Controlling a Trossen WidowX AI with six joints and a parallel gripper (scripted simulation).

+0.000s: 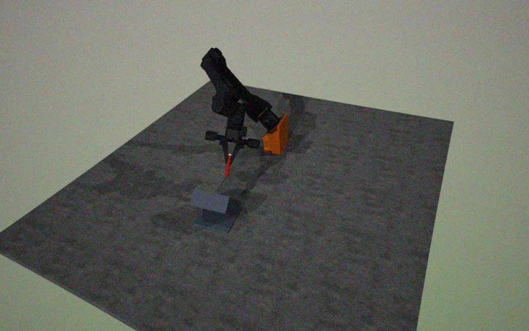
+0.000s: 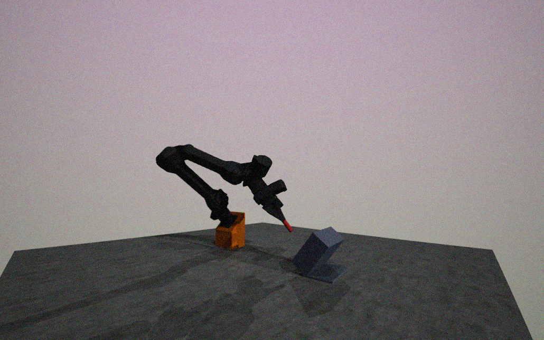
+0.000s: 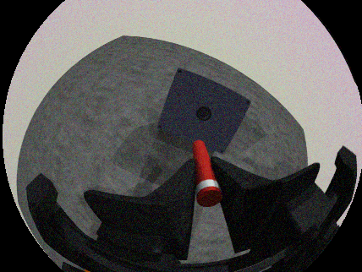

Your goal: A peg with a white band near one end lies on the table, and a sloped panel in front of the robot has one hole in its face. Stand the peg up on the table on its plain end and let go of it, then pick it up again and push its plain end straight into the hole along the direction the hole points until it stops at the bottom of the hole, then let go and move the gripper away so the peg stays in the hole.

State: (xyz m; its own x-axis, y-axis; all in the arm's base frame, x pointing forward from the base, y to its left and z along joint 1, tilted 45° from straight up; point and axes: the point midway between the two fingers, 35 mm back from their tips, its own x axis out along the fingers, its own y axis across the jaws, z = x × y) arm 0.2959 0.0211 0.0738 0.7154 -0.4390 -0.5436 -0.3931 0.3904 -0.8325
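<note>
My gripper tip is now 12 cm short of the grey-blue sloped panel, 1 cm to the right of it and 7 cm above it. From my gripper tip the other things lie so: flat foot plate (14 cm ahead, 1 cm to the left, 13 cm below); red peg (1 cm behind, 1 cm above).
</note>
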